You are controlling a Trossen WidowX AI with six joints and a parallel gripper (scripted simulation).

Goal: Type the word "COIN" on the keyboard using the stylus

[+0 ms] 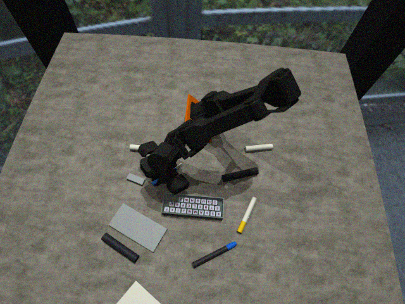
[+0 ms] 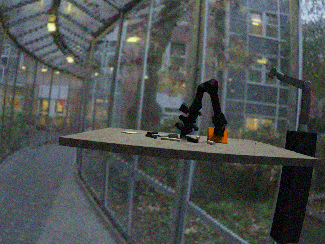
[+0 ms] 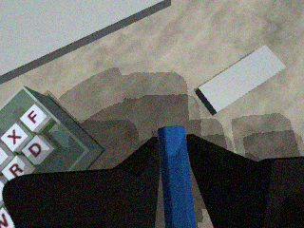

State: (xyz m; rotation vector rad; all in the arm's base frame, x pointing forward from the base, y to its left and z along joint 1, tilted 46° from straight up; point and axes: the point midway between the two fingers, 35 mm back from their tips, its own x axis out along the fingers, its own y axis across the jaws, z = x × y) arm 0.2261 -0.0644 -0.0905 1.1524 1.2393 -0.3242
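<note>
Now: gripper tip 50 mm past the blue stylus and 50 mm to the right of it. From my gripper tip the other things lie so: stylus tip (70 mm behind, 80 mm to the left); grey flat pad (140 mm ahead, 40 mm to the right, 10 mm below); grey block (10 mm behind, 60 mm to the right).
</note>
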